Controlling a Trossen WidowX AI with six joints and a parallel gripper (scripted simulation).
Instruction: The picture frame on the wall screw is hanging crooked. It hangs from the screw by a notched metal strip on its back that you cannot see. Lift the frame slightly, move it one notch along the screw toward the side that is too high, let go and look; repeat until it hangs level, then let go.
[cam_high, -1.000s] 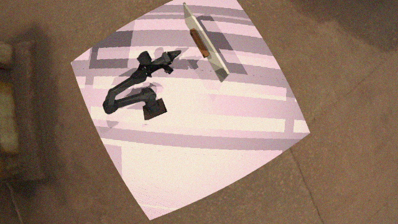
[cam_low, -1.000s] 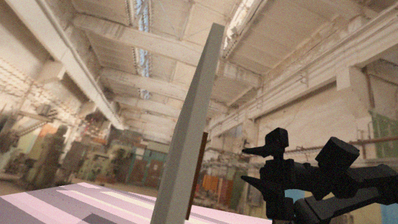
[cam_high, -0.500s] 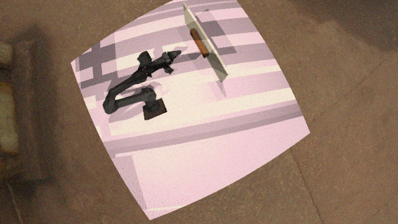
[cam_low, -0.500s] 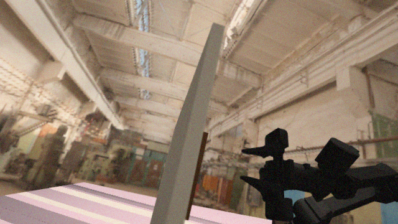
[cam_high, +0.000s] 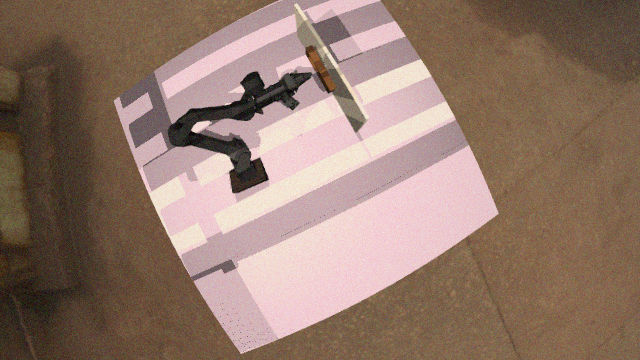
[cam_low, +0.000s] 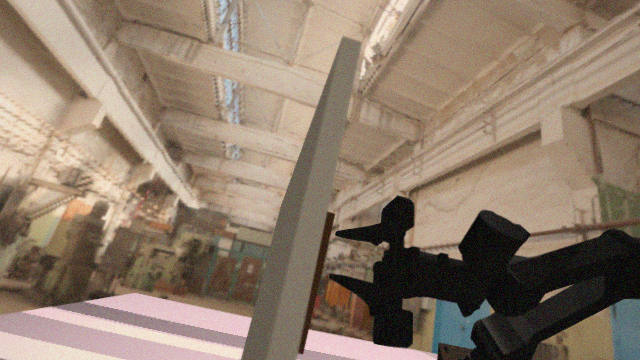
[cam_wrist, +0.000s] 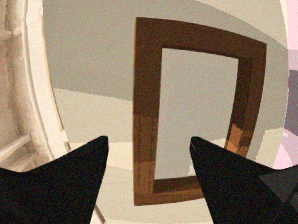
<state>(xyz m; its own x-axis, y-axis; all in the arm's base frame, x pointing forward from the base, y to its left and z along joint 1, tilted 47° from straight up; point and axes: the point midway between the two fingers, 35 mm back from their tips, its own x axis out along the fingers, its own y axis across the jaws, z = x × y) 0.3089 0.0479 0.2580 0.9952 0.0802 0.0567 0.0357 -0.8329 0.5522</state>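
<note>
My gripper tip is 5 cm short of the brown wooden picture frame, 2 cm to the right of it and 5 cm above it. From my gripper tip the other things lie so: grey wall panel (6 cm ahead, 1 cm to the left, 5 cm below).
</note>
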